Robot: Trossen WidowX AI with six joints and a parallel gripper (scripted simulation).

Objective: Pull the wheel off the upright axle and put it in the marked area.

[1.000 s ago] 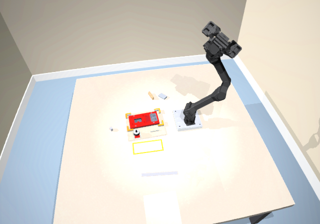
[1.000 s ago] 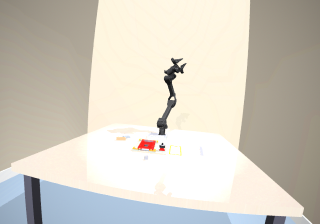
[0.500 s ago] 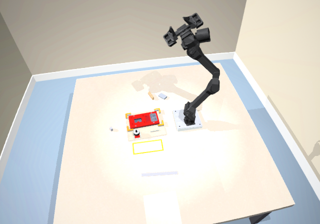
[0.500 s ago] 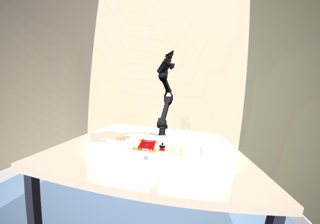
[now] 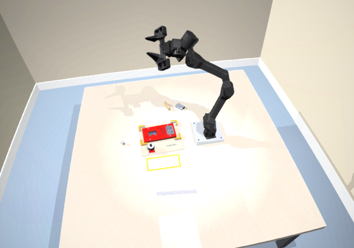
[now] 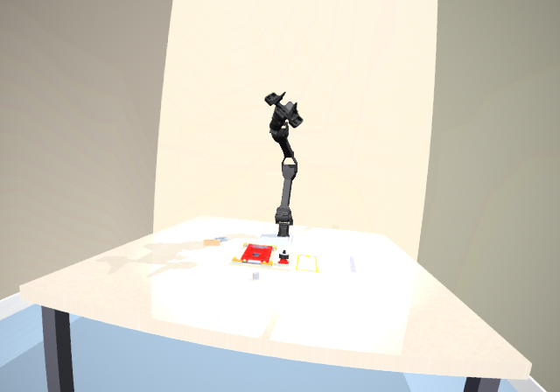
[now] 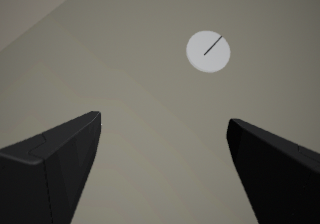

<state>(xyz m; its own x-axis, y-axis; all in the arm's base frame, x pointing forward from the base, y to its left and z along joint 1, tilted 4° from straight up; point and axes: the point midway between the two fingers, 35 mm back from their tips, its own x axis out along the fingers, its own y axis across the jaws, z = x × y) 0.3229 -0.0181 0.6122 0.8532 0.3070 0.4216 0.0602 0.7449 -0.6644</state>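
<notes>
Right now the wheel is 50 mm ahead of my gripper tip, 30 mm to the left of it and 640 mm below it. Round my gripper tip: upright axle: 50 mm ahead, 20 mm to the left, 640 mm below; then tan block: 120 mm behind, 310 mm to the right, 660 mm below; then small grey cube: 210 mm ahead, 70 mm to the right, 660 mm below.
</notes>
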